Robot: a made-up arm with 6 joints. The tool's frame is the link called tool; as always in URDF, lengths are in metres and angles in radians. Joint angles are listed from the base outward.
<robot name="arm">
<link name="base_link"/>
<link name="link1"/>
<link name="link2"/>
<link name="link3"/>
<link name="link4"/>
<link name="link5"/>
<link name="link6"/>
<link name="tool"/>
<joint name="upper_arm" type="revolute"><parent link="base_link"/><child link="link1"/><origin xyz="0.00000 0.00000 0.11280" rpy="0.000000 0.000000 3.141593"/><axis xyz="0 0 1"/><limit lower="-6.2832" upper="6.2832"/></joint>
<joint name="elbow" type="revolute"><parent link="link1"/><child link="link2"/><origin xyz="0.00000 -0.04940 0.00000" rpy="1.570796 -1.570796 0.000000"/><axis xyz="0 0 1"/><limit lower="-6.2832" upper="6.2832"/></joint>
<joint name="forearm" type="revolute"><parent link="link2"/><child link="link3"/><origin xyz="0.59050 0.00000 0.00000"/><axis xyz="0 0 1"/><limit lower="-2.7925" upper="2.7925"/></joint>
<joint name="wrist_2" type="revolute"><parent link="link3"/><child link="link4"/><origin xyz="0.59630 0.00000 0.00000" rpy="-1.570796 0.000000 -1.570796"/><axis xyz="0 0 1"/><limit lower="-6.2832" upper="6.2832"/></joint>
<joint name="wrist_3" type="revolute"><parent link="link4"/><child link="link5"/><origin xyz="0.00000 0.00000 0.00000" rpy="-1.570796 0.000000 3.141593"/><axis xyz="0 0 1"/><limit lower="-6.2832" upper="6.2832"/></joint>
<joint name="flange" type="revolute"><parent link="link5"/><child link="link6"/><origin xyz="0.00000 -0.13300 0.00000" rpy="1.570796 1.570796 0.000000"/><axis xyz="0 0 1"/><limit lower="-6.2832" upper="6.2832"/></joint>
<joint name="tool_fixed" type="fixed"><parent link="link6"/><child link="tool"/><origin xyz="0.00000 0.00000 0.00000" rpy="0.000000 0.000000 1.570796"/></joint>
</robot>
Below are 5 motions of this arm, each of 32 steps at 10 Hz.
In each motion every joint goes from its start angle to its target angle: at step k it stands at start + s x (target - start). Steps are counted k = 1, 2, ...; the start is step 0. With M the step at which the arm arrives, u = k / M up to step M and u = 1 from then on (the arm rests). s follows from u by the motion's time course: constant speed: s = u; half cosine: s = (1 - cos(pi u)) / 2; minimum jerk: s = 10 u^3 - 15 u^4 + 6 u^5.
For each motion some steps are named. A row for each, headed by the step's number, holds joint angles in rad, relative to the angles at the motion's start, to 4 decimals.
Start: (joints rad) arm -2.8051 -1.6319 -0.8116 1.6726 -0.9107 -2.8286
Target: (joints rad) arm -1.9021 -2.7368 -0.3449 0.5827 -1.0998 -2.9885
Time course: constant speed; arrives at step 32
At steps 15, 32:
15: 0.4233 -0.5179 0.2188 -0.5109 -0.0886 -0.0750
32: 0.9030 -1.1049 0.4667 -1.0899 -0.1891 -0.1599

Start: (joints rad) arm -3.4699 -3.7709 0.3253 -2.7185 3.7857 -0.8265
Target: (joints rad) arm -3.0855 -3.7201 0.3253 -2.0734 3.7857 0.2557
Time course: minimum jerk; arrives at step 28
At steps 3, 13, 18, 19, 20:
3: 0.0040 0.0005 0.0000 0.0067 0.0000 0.0113
13: 0.1665 0.0220 0.0000 0.2795 0.0000 0.4689
18: 0.2897 0.0383 0.0000 0.4862 0.0000 0.8156
19: 0.3104 0.0410 0.0000 0.5209 0.0000 0.8738
20: 0.3288 0.0434 0.0000 0.5518 0.0000 0.9256

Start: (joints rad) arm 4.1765 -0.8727 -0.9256 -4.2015 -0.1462 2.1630
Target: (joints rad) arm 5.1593 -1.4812 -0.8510 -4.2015 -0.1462 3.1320
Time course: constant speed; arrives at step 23
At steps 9, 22, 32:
9: 0.3846 -0.2381 0.0292 0.0000 0.0000 0.3792
22: 0.9401 -0.5820 0.0714 0.0000 0.0000 0.9269
32: 0.9828 -0.6085 0.0746 0.0000 0.0000 0.9690

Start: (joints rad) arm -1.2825 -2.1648 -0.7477 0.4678 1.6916 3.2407
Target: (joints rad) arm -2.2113 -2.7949 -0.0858 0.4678 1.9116 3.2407
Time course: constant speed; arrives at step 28
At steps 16, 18, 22, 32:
16: -0.5307 -0.3601 0.3782 0.0000 0.1257 0.0000
18: -0.5971 -0.4051 0.4255 0.0000 0.1414 0.0000
22: -0.7298 -0.4951 0.5201 0.0000 0.1729 0.0000
32: -0.9288 -0.6301 0.6619 0.0000 0.2200 0.0000

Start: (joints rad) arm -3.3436 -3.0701 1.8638 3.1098 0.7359 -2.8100
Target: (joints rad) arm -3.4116 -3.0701 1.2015 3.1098 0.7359 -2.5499
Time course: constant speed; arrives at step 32
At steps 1, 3, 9, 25, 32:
1: -0.0021 0.0000 -0.0207 0.0000 0.0000 0.0081
3: -0.0064 0.0000 -0.0621 0.0000 0.0000 0.0244
9: -0.0191 0.0000 -0.1863 0.0000 0.0000 0.0732
25: -0.0531 0.0000 -0.5174 0.0000 0.0000 0.2032
32: -0.0680 0.0000 -0.6623 0.0000 0.0000 0.2601

